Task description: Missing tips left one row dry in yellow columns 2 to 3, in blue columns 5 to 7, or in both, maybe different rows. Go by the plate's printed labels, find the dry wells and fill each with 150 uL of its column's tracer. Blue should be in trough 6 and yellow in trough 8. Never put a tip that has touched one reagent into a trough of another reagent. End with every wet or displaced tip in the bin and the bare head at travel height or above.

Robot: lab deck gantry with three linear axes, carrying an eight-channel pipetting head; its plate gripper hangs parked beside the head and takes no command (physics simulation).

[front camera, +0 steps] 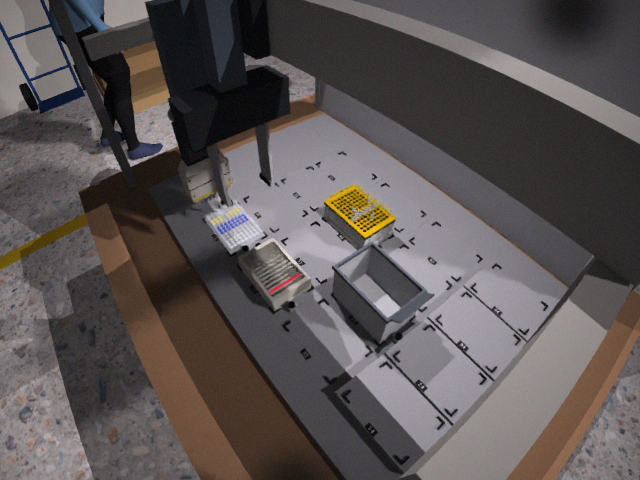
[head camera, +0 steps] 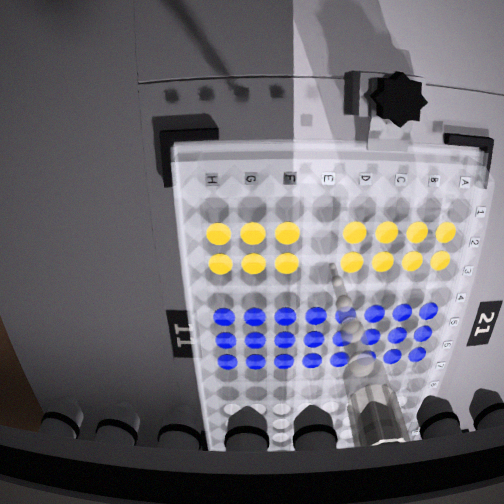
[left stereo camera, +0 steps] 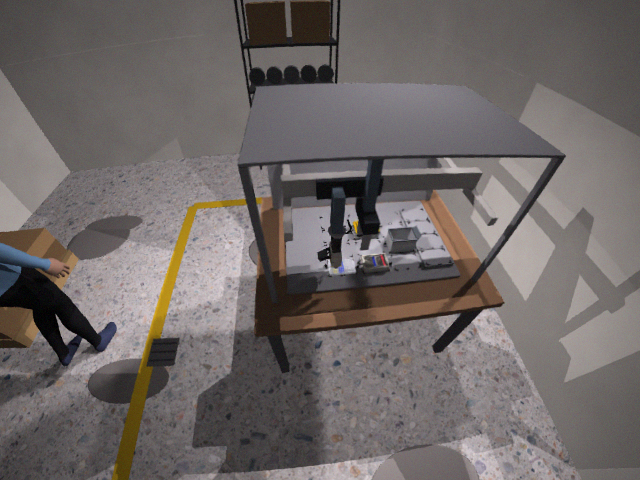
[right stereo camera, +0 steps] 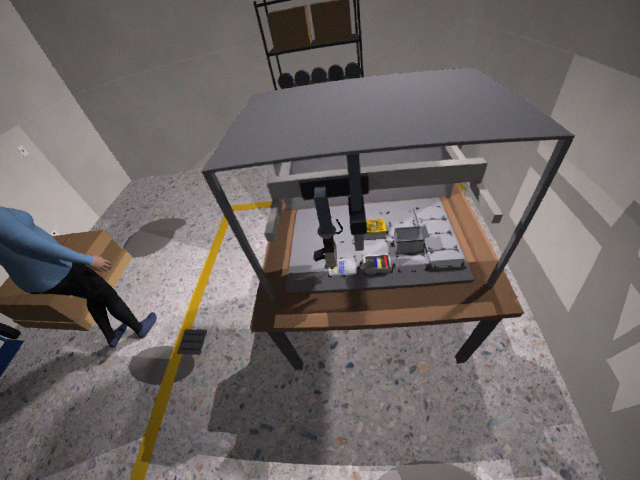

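Observation:
The plate (front camera: 245, 237) (head camera: 270, 151) (left stereo camera: 348, 267) (right stereo camera: 351, 266) shows yellow wells in columns 2 and 3 with row E dry in both. Blue columns 5 to 7 show colour in all rows, a few partly behind the tip. The eight-channel head (front camera: 204, 178) (head camera: 247, 430) stands over the plate's far side. One clear tip (head camera: 351, 327) is on it, above the plate; its content cannot be told. The other nozzles in view are bare. The trough rack (front camera: 247, 266) stands beside the plate; blue, yellow and red show there in the right stereo view. My parked plate gripper (front camera: 245, 191) is open and empty.
The yellow tip rack (front camera: 359, 209) (left stereo camera: 357, 227) (right stereo camera: 375, 225) stands behind the trough rack. The grey bin (front camera: 356, 304) (left stereo camera: 403, 245) (right stereo camera: 409, 245) stands to the trough rack's right. Black clamp knobs and corner marks are on the deck. A person (front camera: 116, 77) (left stereo camera: 31, 289) (right stereo camera: 56, 263) stands left of the table.

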